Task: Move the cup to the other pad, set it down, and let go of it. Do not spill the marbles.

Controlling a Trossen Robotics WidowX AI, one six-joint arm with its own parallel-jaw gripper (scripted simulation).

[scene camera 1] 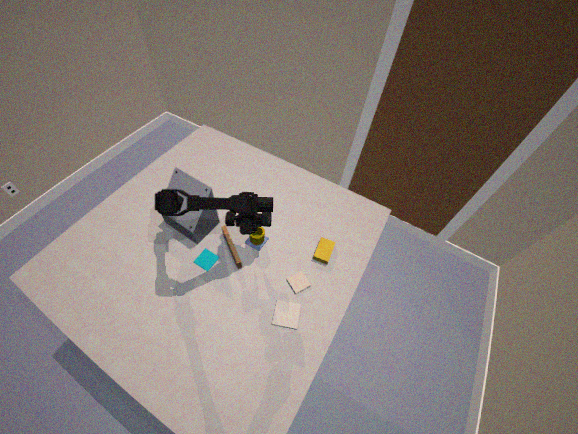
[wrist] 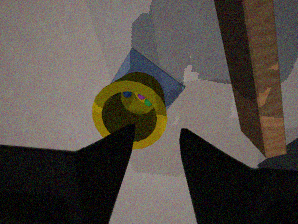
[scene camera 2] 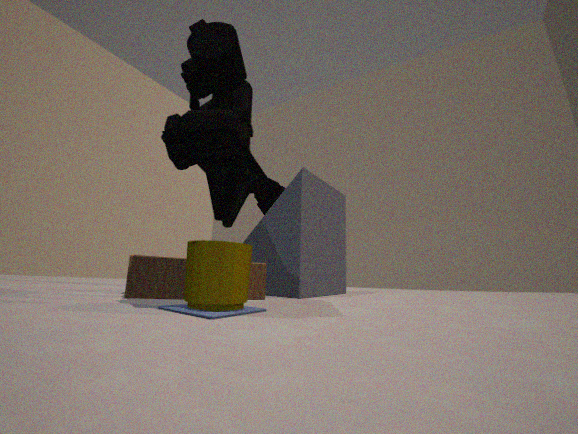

Labels:
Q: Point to a wooden bar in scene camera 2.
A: At 149,277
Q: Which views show the gripper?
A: Scene camera 1, the wrist view and scene camera 2: all of them.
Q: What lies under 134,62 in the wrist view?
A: A blue pad.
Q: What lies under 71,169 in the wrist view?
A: The gripper.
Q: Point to a yellow cup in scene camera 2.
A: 217,272

